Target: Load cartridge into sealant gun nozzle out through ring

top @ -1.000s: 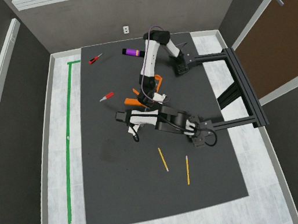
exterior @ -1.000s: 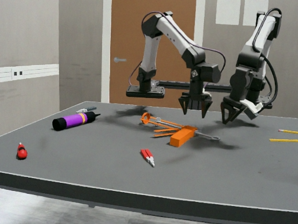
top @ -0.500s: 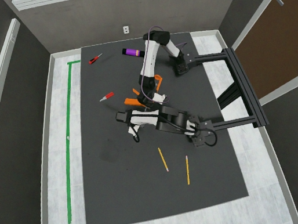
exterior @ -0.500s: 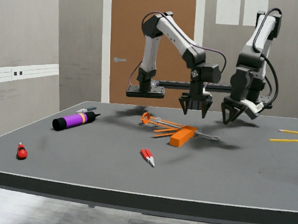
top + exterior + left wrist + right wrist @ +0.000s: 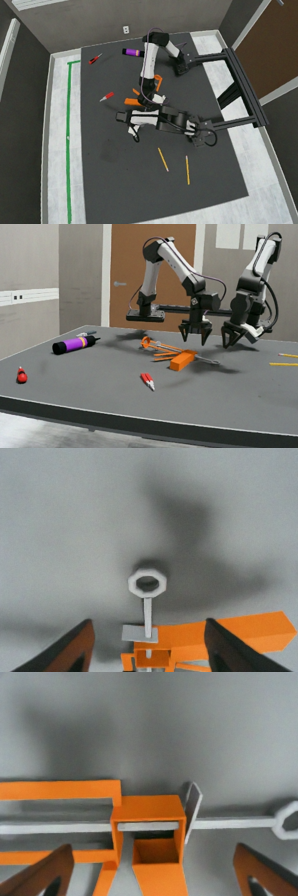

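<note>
My right hand is 1 cm short of the grey plunger rod, 3 cm to the left of it and 5 cm above it. Also, from my right hand: purple cartridge (6 cm ahead, 51 cm to the right, 5 cm below); then pencil (20 cm behind, 50 cm to the left, 7 cm below); then thumb plate (2 cm ahead, 2 cm to the left, 6 cm below).
</note>
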